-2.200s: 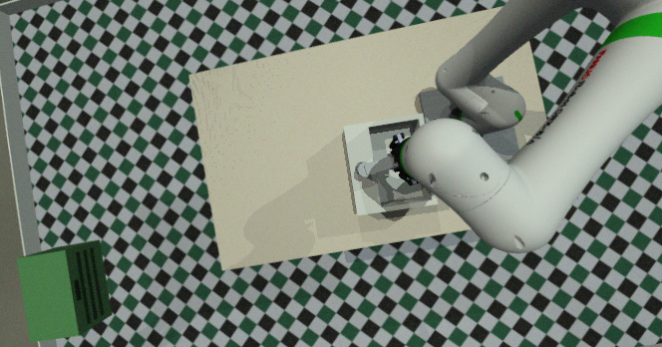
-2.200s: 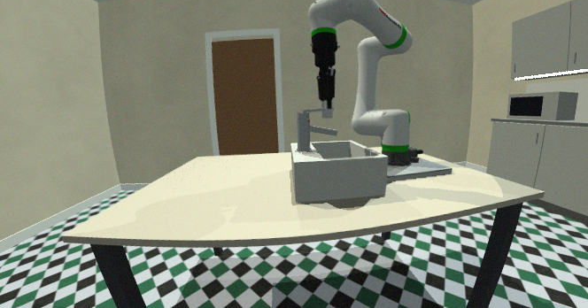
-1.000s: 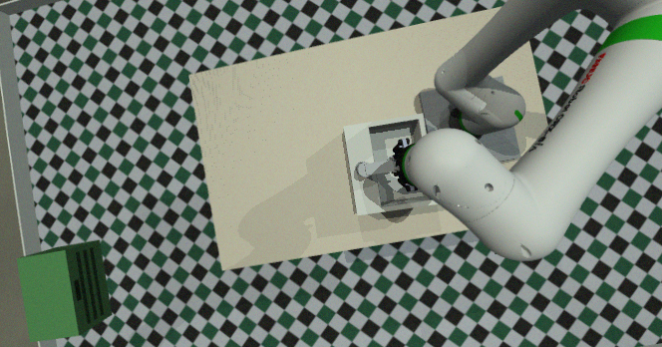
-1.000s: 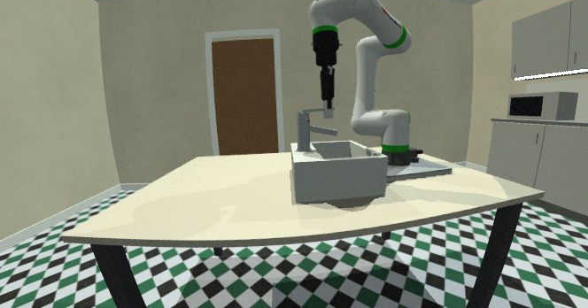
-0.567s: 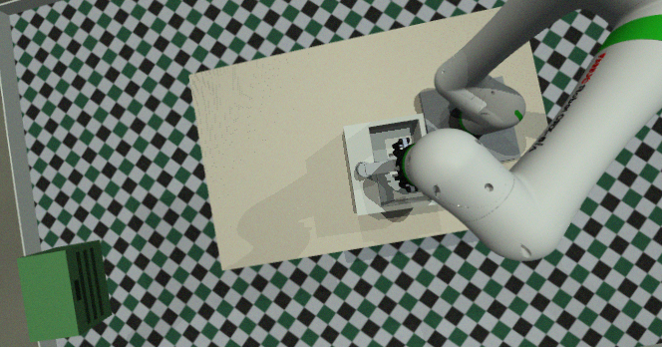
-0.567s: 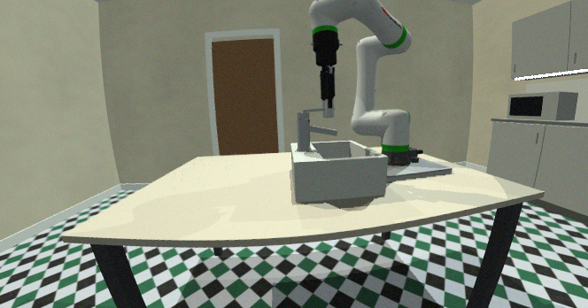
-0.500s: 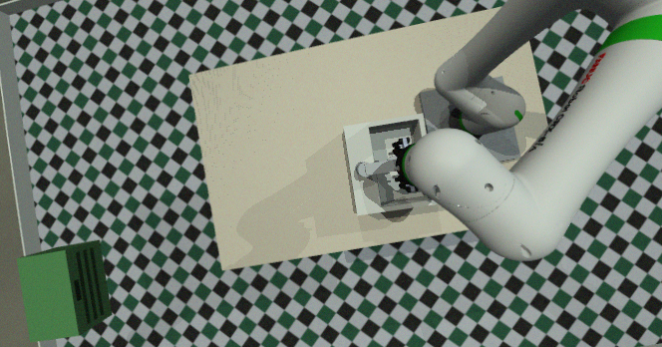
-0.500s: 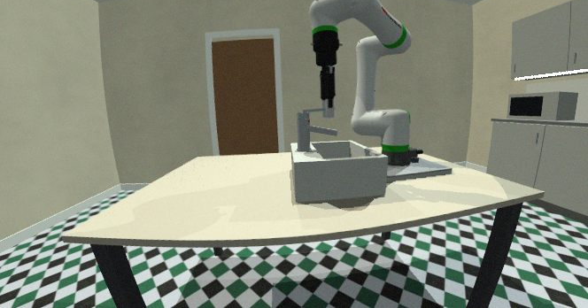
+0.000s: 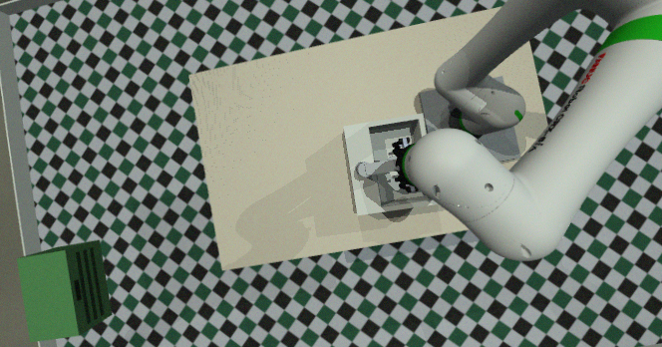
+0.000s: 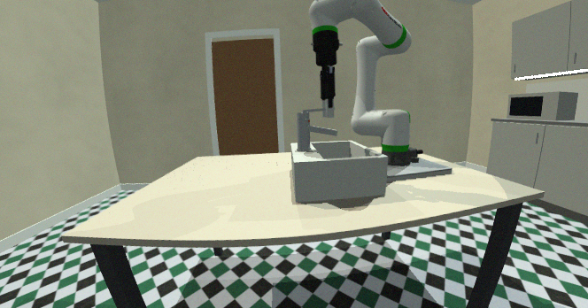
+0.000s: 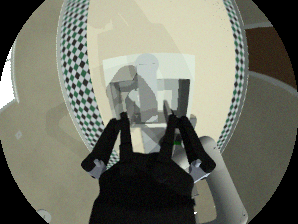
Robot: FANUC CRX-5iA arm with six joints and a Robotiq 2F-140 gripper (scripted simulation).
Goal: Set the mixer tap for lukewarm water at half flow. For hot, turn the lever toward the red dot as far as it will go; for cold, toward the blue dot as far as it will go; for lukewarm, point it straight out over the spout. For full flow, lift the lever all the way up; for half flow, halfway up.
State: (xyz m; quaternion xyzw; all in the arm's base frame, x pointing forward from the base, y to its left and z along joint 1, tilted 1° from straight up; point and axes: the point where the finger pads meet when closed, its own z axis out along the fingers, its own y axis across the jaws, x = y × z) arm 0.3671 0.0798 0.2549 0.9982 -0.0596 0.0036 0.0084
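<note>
The lever is 4 cm ahead of my hand. Also, from my hand: grey mixer tap 6 cm ahead, 1 cm to the right, 5 cm below; sink basin 3 cm behind, 24 cm below.
</note>
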